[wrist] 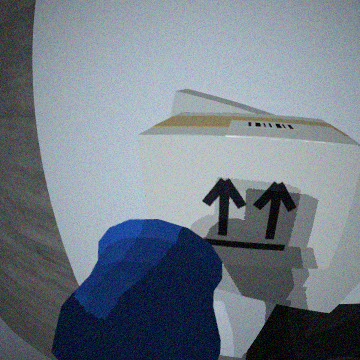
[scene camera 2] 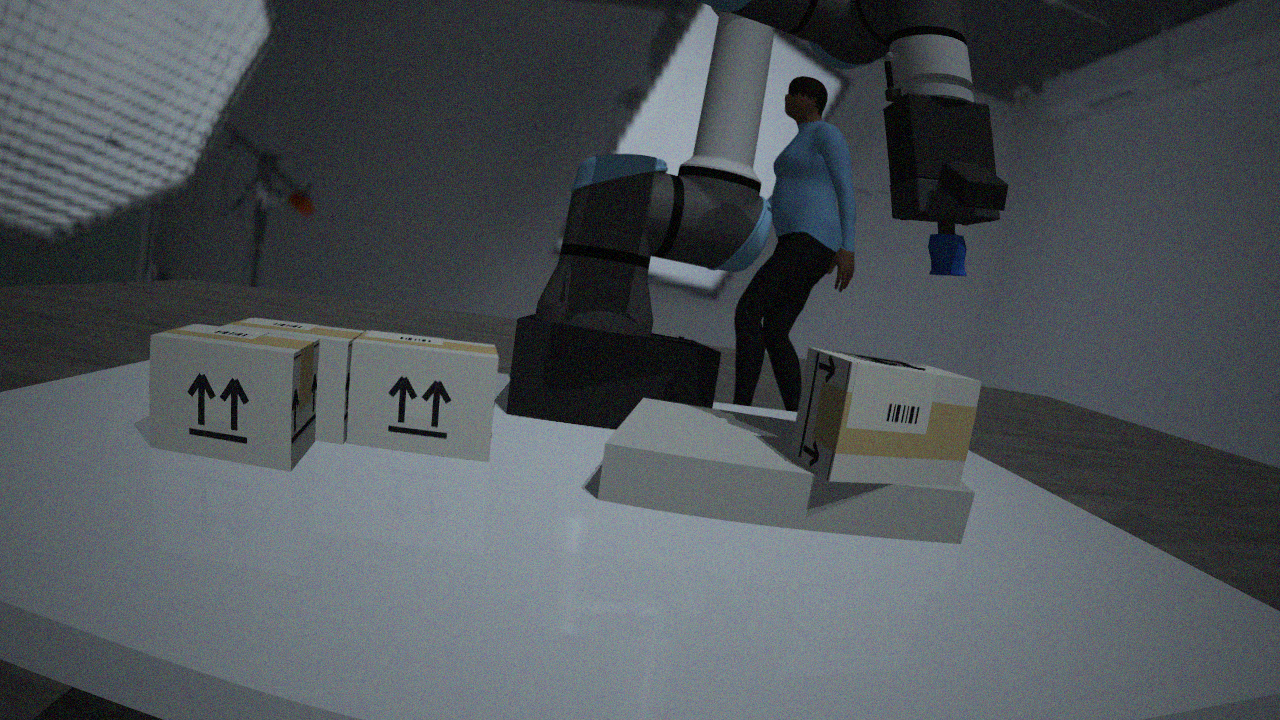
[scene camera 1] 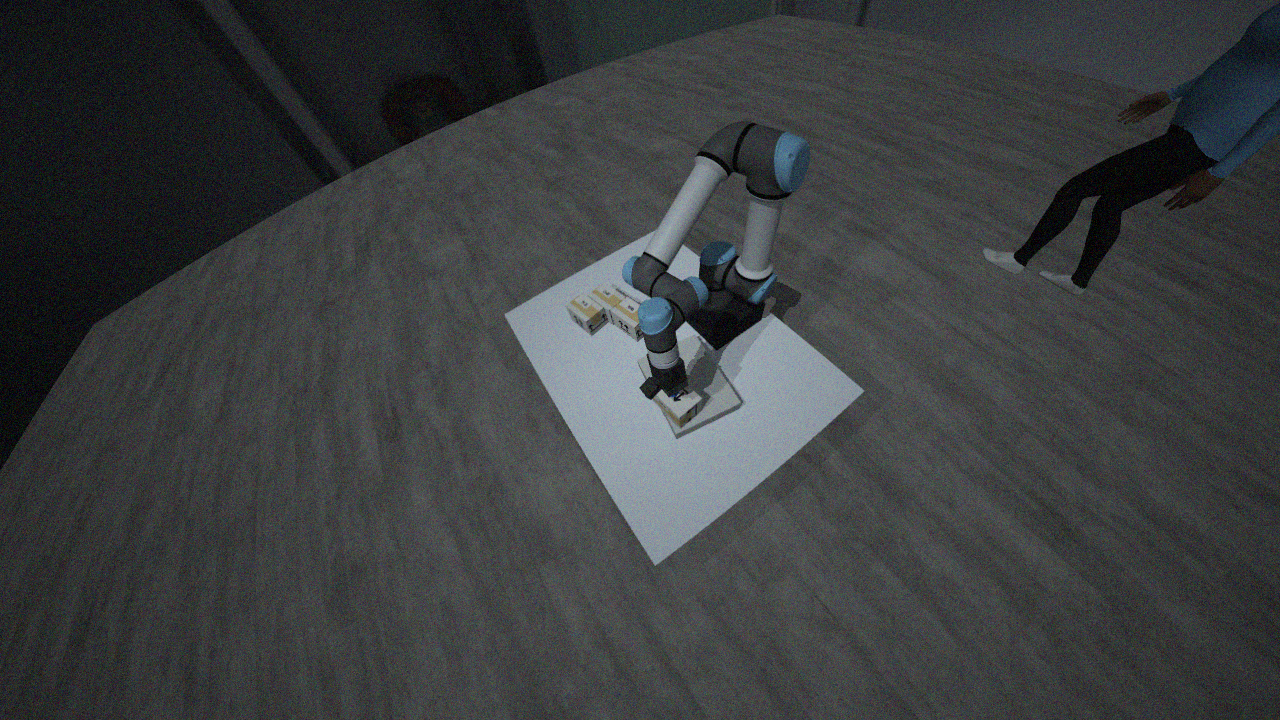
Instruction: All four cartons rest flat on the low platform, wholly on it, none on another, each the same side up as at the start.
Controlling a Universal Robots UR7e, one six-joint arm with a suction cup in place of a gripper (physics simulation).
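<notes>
Suction cup (scene camera 2: 947, 252) carrying nothing; it hangs 25 cm from the middle of a low grey platform (scene camera 2: 666, 456), above it. Also visible: the suction cup (wrist: 153, 283).
</notes>
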